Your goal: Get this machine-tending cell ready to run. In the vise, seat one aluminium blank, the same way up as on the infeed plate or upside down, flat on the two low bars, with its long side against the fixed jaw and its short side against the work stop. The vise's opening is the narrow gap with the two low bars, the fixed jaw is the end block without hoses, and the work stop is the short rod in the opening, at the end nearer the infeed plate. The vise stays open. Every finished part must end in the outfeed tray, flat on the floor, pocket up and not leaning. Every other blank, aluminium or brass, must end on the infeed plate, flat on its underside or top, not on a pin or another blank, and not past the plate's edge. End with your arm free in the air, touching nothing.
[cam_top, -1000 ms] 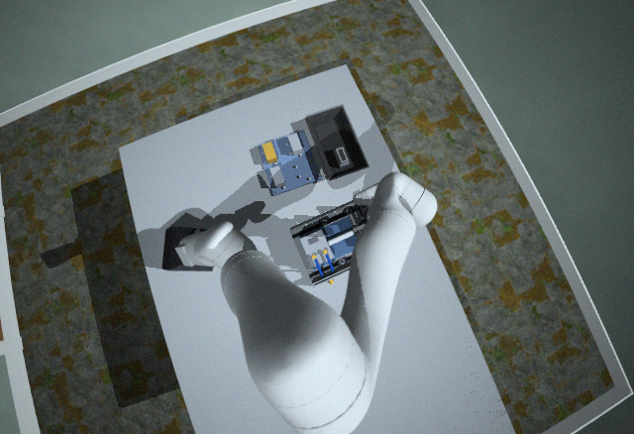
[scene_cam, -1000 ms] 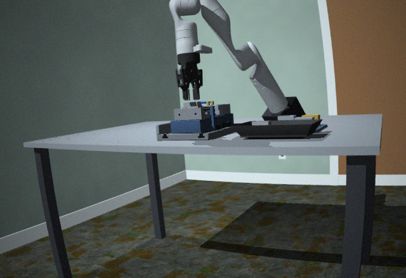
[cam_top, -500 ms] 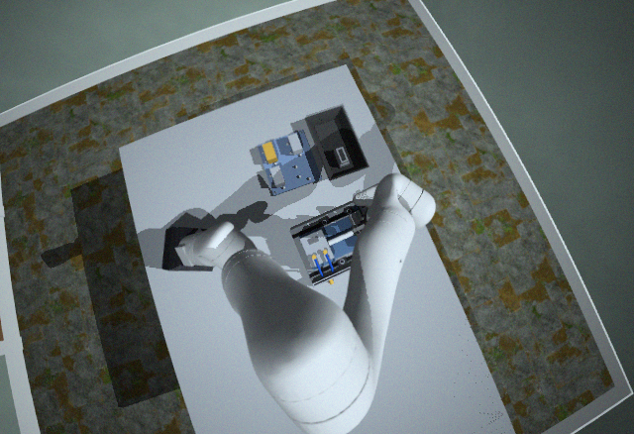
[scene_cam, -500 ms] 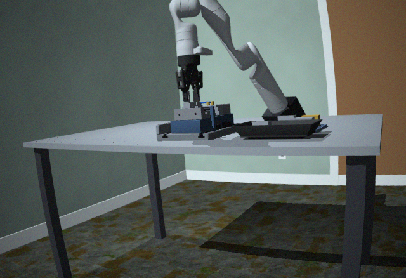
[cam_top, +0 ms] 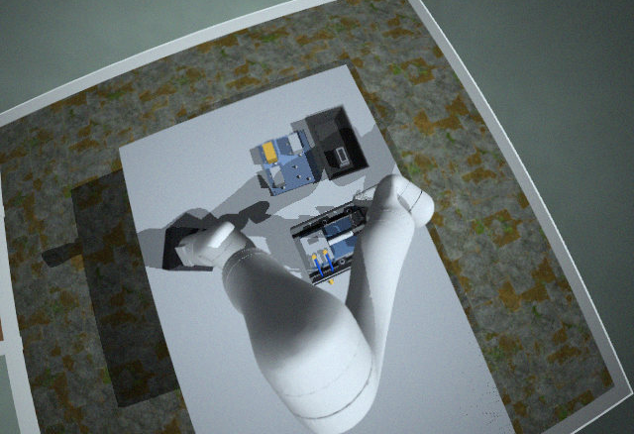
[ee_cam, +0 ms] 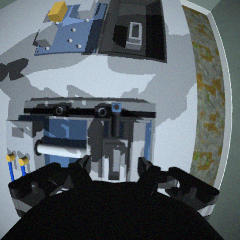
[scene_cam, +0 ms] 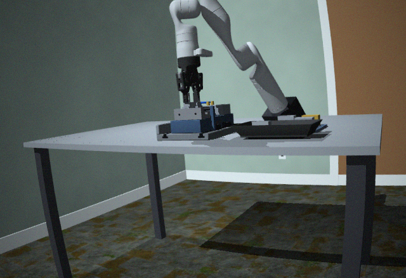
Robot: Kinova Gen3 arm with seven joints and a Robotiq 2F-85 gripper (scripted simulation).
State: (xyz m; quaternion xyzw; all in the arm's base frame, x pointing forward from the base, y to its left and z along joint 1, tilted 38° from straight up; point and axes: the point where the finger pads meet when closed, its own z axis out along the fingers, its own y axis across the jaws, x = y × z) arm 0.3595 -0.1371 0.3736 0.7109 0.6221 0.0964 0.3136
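Right now my hand is 7 cm past the vise, 2 cm to the right of it and 8 cm above it. Round my hand: brass blank: 9 cm behind, 39 cm to the left, 10 cm below.
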